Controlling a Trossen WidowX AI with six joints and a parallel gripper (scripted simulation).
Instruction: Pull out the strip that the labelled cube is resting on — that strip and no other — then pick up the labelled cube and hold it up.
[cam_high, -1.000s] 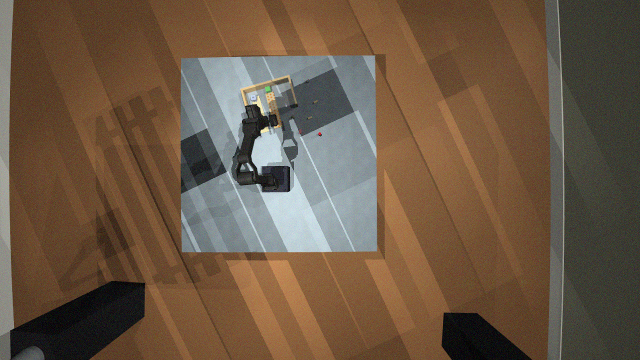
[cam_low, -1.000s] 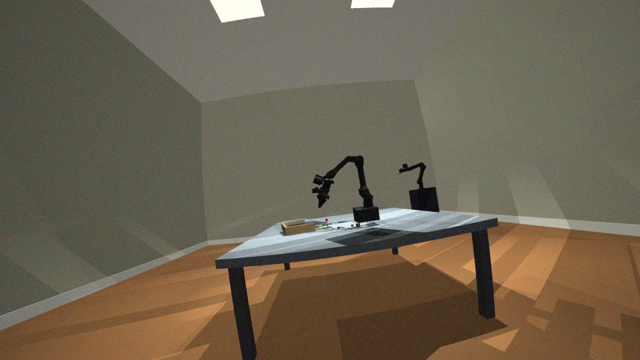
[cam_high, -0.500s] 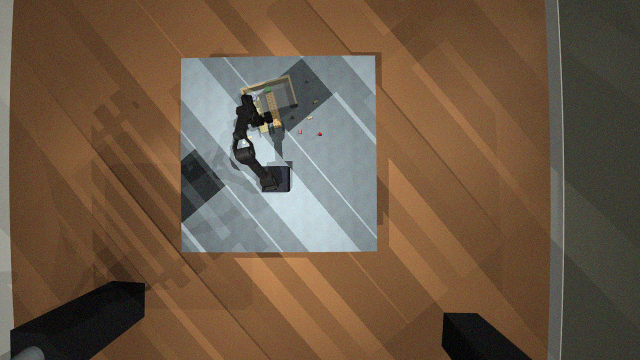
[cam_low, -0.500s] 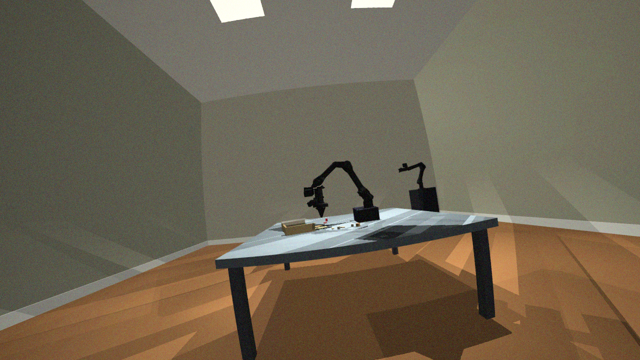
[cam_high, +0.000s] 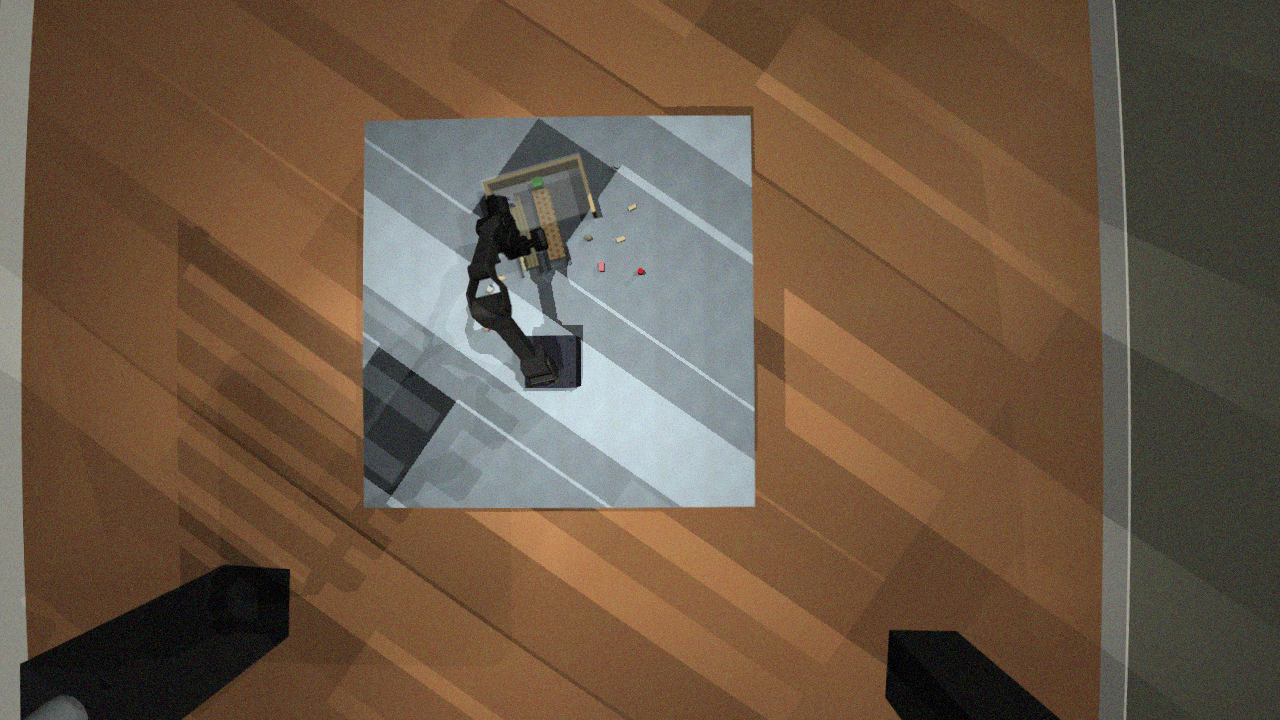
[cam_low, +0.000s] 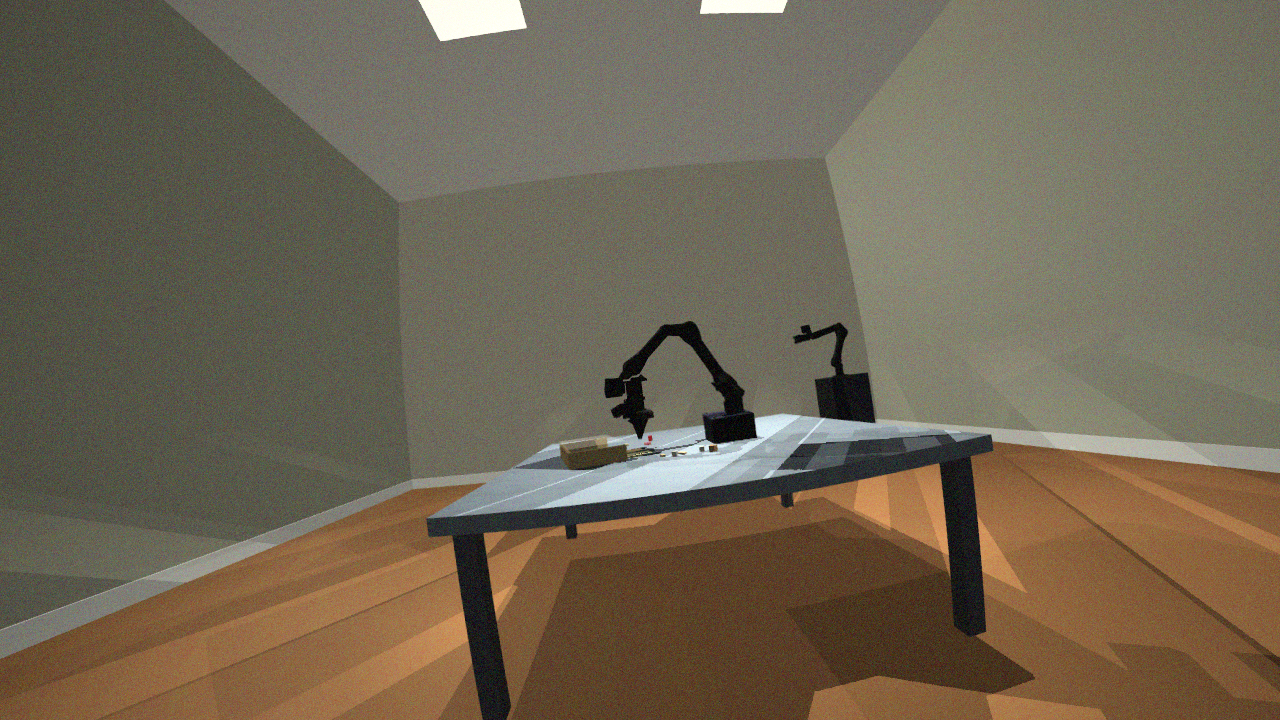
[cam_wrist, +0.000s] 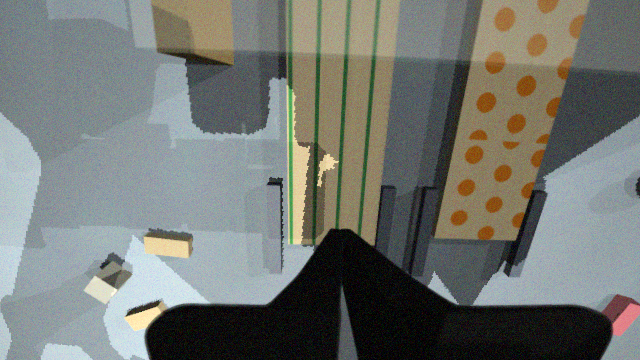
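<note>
Now: the labelled cube 18 cm ahead of my gripper tip, 7 cm to the left of it and 3 cm below it. The rest, counted from my gripper tip: red block 37 cm to the right, 4 cm below, 3 cm behind; pink block 24 cm to the right, 5 cm below, 2 cm behind; orange block 23 cm behind, 12 cm to the left, 4 cm below.
</note>
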